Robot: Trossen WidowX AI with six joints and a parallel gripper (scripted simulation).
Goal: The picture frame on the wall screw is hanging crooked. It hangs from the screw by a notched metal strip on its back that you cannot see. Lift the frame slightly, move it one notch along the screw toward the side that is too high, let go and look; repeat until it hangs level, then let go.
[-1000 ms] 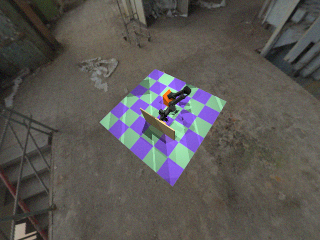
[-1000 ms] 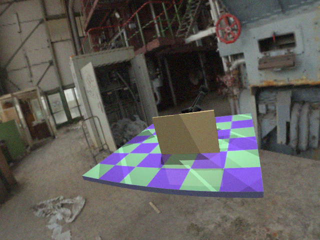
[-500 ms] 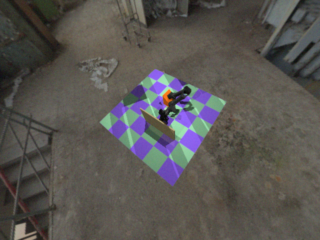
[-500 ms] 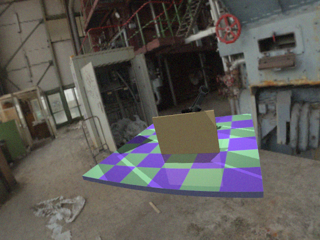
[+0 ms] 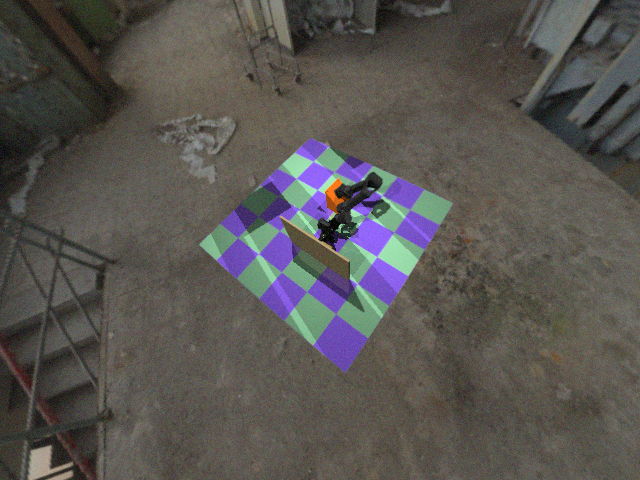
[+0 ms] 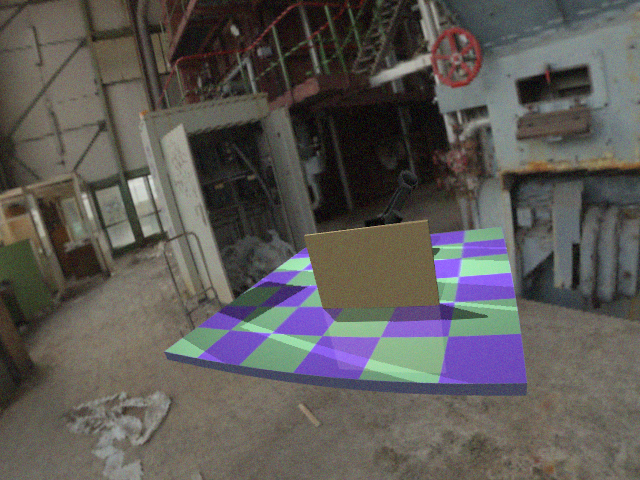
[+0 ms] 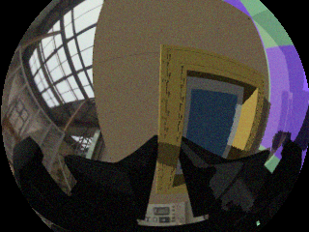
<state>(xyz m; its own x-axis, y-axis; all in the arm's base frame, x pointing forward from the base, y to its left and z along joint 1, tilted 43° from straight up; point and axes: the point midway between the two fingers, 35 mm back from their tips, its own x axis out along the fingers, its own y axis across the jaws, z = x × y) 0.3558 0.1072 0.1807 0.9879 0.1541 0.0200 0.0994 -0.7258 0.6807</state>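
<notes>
Right now my gripper tip is 5 cm above the picture frame. Round my gripper tip: tan wall board (7 cm below, 2 cm ahead, 1 cm to the right).
</notes>
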